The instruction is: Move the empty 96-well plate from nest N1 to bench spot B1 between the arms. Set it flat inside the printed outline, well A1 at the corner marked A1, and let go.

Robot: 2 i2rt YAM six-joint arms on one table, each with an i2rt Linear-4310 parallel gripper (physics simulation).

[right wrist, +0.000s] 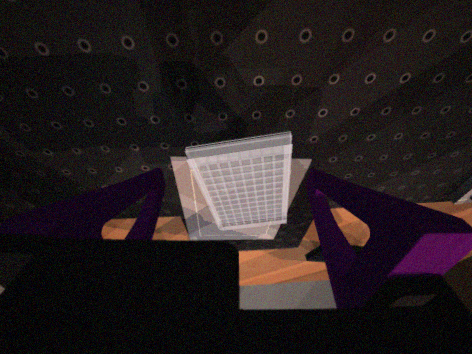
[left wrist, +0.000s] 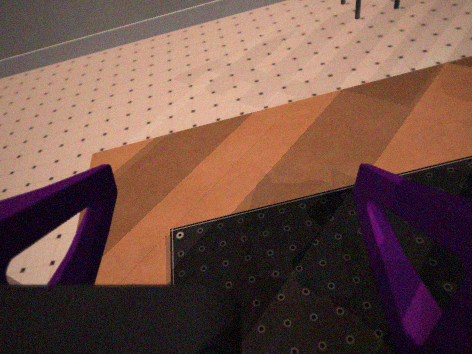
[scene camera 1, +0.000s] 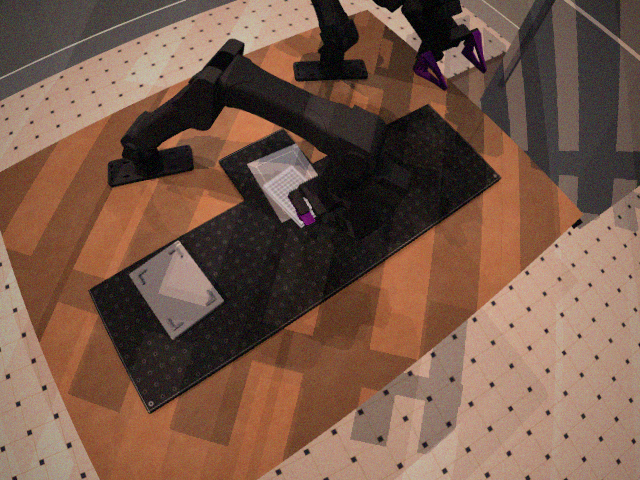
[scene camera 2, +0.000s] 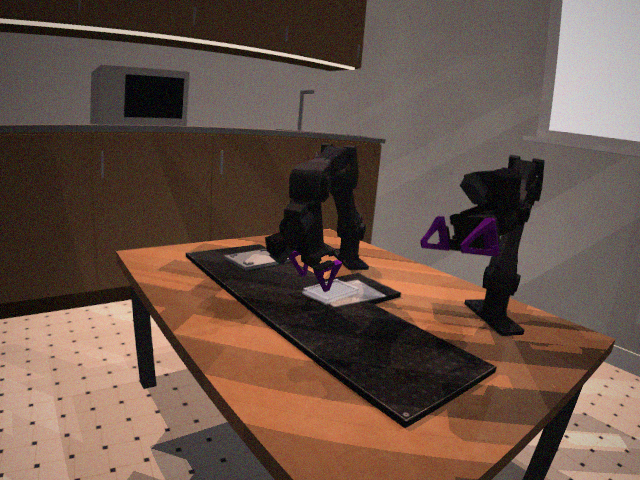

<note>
My left gripper (scene camera 2: 440, 246) is open, with nothing in its grasp. My right gripper (scene camera 1: 319, 206) is open, holding nothing. Also in view: a white well plate (scene camera 1: 278, 188). Also in view: a grey outline (scene camera 1: 264, 169).
The white well plate shows as well in the right wrist view (right wrist: 245, 181) and in scene camera 2 (scene camera 2: 339, 290). My left gripper shows as well in the left wrist view (left wrist: 235, 177) and in scene camera 1 (scene camera 1: 466, 80). My right gripper is seen too in the right wrist view (right wrist: 235, 176) and in scene camera 2 (scene camera 2: 314, 283). The left wrist view misses the white well plate: it is out of frame.
</note>
